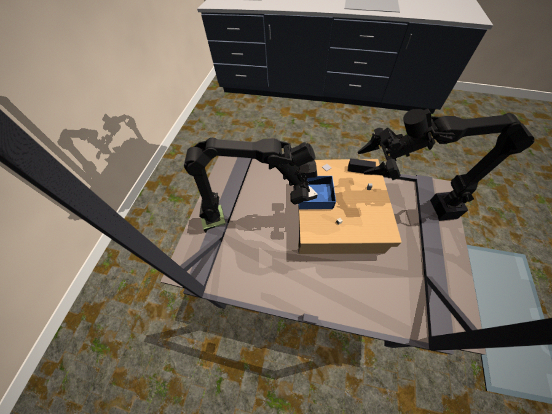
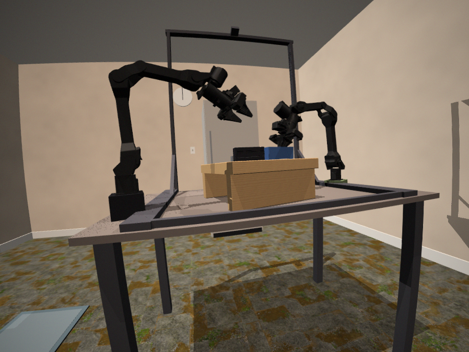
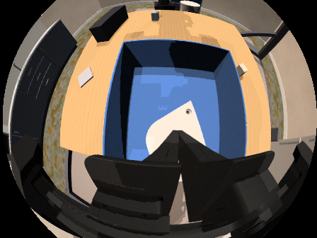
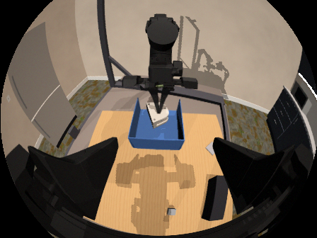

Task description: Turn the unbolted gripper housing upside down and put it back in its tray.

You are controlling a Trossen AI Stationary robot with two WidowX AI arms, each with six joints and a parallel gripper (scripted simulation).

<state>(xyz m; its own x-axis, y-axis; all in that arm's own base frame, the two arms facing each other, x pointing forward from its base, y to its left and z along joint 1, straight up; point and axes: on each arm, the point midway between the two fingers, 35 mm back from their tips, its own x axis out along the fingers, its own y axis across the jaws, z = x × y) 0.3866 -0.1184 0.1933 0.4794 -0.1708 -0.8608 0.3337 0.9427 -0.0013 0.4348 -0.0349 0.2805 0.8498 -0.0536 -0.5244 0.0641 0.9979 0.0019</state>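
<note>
My left gripper is now 7 cm to the left of the blue tray, 5 cm above it and 1 cm past it. The rest, counted from my left hand: wooden block: 16 cm to the right, 13 cm below, 1 cm behind; white gripper housing: 4 cm below, 1 cm to the right, 1 cm behind; flat grey plate: 15 cm ahead, 11 cm to the right, 6 cm below.
</note>
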